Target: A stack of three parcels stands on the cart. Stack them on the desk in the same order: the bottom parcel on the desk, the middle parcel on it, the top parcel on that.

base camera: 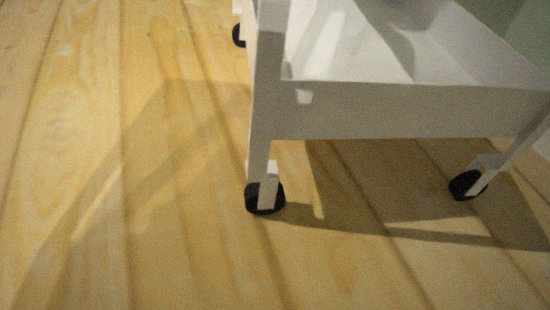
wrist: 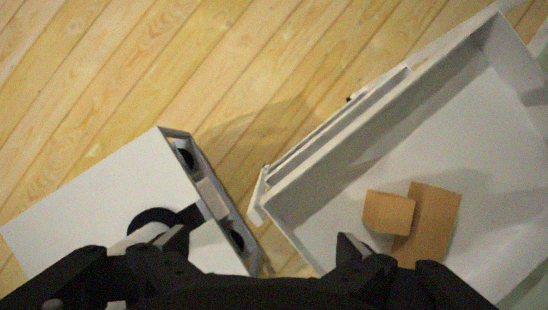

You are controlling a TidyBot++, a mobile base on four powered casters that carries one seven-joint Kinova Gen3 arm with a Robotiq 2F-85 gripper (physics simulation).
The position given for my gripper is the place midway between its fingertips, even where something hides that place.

In view: my gripper (wrist: 263,245) and a white cart (base camera: 313,76).
The white cart is seen too in the wrist view (wrist: 463,121).
